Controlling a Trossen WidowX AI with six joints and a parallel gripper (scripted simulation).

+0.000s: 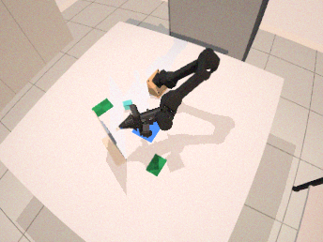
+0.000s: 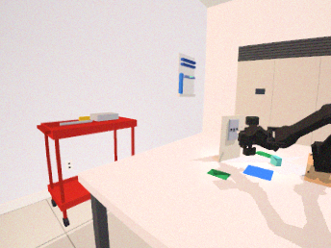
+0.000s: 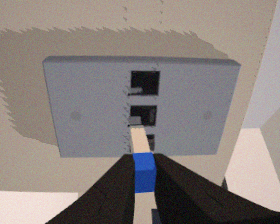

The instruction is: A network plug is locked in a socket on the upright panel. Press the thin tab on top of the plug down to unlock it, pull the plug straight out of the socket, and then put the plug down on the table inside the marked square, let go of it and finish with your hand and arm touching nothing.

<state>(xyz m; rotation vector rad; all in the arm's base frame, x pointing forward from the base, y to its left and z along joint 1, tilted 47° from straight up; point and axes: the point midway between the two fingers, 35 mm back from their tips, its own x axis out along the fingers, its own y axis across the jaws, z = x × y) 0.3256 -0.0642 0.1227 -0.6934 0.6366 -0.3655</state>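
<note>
Now: gripper tip 170 mm above the blue marked square, 120 mm past it and 50 mm to the right of it. From my gripper tip the other things lie so: network plug (right at my gripper tip); then grey upright panel (60 mm below, 60 mm ahead, 30 mm to the right).
</note>
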